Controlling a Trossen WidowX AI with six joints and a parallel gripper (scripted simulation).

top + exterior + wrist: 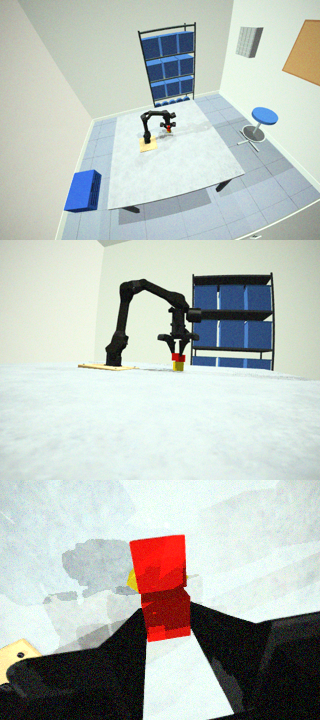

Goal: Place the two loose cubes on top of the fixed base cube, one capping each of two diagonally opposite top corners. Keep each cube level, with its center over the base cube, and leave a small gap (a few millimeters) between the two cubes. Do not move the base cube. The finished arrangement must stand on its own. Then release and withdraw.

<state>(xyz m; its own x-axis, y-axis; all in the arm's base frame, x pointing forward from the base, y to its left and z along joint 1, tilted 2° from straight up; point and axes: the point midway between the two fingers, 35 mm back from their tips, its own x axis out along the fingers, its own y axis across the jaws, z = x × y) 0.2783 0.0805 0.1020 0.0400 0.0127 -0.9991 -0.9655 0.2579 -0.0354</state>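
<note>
Right now my gripper tip is 20 mm to the right of the yellow base cube and 40 mm above it.
</note>
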